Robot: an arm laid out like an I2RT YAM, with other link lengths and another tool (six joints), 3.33 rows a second.
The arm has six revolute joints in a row. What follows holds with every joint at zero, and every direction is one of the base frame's.
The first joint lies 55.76 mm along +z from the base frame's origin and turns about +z.
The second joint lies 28 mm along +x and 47.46 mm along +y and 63.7 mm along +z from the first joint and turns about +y.
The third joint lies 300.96 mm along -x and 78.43 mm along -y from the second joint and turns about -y.
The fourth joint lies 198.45 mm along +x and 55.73 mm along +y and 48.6 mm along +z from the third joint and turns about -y.
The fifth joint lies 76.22 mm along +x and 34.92 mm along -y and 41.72 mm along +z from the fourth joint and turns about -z.
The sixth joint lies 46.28 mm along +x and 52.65 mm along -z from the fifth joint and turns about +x.
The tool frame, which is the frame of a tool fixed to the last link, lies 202 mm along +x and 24 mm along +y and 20 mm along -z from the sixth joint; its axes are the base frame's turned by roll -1.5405, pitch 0.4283 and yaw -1.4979 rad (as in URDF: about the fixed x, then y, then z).
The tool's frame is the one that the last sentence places.
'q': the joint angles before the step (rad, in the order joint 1, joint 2, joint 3, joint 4, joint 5, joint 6). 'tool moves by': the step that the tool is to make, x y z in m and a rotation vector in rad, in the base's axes. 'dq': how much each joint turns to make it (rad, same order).
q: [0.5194, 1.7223, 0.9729, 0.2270, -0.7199, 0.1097]
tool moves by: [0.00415, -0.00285, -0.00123, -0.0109, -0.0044, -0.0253]
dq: [0.0006, -0.0089, -0.0052, -0.0029, 0.0283, 0.0037]
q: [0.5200, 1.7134, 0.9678, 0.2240, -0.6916, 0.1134]
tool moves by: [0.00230, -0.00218, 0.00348, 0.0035, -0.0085, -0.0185]
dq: [-0.0008, -0.0149, -0.0103, 0.0108, 0.0160, 0.0099]
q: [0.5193, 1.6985, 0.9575, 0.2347, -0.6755, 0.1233]
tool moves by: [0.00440, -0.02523, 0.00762, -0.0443, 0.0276, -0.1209]
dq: [-0.0097, -0.1043, -0.0074, -0.1189, 0.1090, 0.0409]
